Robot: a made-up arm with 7 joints.
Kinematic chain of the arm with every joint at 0, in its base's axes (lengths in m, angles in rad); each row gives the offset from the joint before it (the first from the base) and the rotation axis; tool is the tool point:
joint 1: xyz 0 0 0.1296 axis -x
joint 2: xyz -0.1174 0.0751 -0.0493 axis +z
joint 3: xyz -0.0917 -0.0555 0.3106 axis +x
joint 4: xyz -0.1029 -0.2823 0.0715 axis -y
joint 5: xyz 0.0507 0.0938 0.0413 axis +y
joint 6: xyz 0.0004 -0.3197 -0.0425 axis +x
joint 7: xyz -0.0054 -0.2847 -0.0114 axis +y
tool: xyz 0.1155 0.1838 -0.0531
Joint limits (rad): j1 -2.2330..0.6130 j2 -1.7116..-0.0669 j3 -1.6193..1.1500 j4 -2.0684..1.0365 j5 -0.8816..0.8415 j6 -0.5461..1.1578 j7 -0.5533..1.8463
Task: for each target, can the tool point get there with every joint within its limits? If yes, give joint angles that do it. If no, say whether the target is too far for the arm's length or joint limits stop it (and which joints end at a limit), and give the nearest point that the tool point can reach.
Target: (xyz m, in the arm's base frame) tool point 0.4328 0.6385 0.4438
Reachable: no: joint limits stop it (at a limit: joint 1, joint 3, joint 4, joint 5, joint 6) | nearest point 0.1388 0.5946 0.6288 | short by 0.350 m
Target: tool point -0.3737 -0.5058 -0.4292
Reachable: yes | joints -1.7371 -0.3739 -0.5775 -0.6458 -0.5684 -0.3866 0.2243
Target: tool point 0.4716 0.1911 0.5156
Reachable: no: joint limits stop it (at a limit: joint 2, joint 3, joint 4, joint 5, joint 6) | nearest point 0.1370 0.3183 0.7725 | short by 0.441 m
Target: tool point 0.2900 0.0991 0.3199
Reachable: no: joint limits stop it (at a limit: joint 1, joint 2, joint 3, joint 5) | nearest point -0.1138 0.2283 0.1458 | short by 0.458 m
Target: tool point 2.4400 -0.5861 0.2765
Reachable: no: too far | nearest point 0.1645 -0.7608 0.3203 | short by 2.283 m
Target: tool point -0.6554 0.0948 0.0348
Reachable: yes | joints -1.0992 -1.2322 0.6468 -0.0269 0.1285 -0.2039 0.2651
